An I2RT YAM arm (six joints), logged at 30 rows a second.
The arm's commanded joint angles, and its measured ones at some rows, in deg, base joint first. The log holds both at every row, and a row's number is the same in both.
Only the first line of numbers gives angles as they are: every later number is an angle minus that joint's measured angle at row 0.
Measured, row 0:
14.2, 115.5, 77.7, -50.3, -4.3, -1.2
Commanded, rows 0 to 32:
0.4, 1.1, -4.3, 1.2, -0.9, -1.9
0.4, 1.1, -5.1, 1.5, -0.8, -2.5
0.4, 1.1, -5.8, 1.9, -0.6, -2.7
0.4, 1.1, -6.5, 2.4, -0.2, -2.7
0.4, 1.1, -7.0, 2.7, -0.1, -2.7
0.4, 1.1, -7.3, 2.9, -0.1, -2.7
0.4, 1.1, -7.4, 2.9, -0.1, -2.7
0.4, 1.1, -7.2, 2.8, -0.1, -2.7
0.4, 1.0, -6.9, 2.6, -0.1, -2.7
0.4, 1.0, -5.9, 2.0, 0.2, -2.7
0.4, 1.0, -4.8, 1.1, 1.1, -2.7
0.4, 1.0, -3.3, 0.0, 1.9, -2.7
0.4, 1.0, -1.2, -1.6, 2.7, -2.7
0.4, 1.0, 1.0, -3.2, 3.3, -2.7
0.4, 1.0, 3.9, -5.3, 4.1, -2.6
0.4, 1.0, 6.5, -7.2, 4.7, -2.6
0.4, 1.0, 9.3, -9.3, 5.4, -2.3
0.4, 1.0, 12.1, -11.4, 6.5, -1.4
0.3, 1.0, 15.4, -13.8, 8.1, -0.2
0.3, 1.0, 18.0, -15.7, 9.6, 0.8
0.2, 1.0, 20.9, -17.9, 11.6, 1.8
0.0, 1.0, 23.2, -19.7, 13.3, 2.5
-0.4, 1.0, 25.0, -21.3, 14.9, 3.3
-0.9, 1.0, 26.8, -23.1, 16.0, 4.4
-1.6, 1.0, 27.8, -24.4, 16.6, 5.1
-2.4, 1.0, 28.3, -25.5, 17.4, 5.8
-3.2, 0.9, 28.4, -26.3, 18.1, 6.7
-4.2, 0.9, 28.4, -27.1, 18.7, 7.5
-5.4, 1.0, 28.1, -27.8, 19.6, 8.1
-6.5, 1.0, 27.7, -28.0, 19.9, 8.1
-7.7, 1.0, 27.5, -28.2, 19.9, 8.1
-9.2, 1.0, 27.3, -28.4, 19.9, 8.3
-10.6, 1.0, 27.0, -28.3, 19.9, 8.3
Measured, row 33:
-7.1, 1.3, 27.6, -28.0, 16.6, 5.8
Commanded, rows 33 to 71:
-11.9, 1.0, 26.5, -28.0, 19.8, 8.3
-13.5, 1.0, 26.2, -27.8, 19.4, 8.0
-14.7, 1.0, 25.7, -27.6, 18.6, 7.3
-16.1, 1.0, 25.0, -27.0, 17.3, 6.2
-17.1, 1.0, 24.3, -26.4, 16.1, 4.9
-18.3, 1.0, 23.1, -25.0, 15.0, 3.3
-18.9, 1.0, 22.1, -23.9, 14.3, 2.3
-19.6, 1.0, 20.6, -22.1, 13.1, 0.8
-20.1, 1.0, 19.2, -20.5, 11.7, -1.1
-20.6, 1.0, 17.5, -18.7, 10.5, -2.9
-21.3, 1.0, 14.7, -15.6, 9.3, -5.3
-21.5, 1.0, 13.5, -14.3, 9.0, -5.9
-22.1, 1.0, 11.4, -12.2, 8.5, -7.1
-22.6, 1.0, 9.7, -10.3, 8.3, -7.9
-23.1, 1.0, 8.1, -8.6, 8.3, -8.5
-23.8, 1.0, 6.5, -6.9, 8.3, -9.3
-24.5, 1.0, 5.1, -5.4, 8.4, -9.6
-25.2, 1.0, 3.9, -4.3, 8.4, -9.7
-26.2, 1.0, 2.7, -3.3, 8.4, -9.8
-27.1, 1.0, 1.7, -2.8, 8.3, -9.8
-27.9, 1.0, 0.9, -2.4, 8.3, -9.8
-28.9, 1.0, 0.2, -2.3, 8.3, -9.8
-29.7, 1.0, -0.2, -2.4, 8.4, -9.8
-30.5, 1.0, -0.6, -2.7, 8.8, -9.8
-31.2, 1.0, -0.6, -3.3, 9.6, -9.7
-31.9, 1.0, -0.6, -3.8, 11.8, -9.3
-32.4, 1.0, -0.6, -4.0, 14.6, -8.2
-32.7, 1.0, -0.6, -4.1, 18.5, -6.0
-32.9, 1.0, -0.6, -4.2, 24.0, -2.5
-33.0, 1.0, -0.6, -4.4, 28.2, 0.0
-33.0, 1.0, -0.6, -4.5, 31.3, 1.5
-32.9, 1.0, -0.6, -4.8, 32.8, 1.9
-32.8, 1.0, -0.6, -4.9, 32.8, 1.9
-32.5, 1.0, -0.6, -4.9, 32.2, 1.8
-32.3, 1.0, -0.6, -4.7, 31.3, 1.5
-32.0, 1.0, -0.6, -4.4, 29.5, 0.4
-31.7, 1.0, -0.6, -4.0, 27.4, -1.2
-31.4, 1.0, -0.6, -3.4, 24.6, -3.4
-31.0, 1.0, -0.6, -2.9, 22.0, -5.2
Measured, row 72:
-31.7, 0.1, 0.2, -3.9, 24.7, -2.0
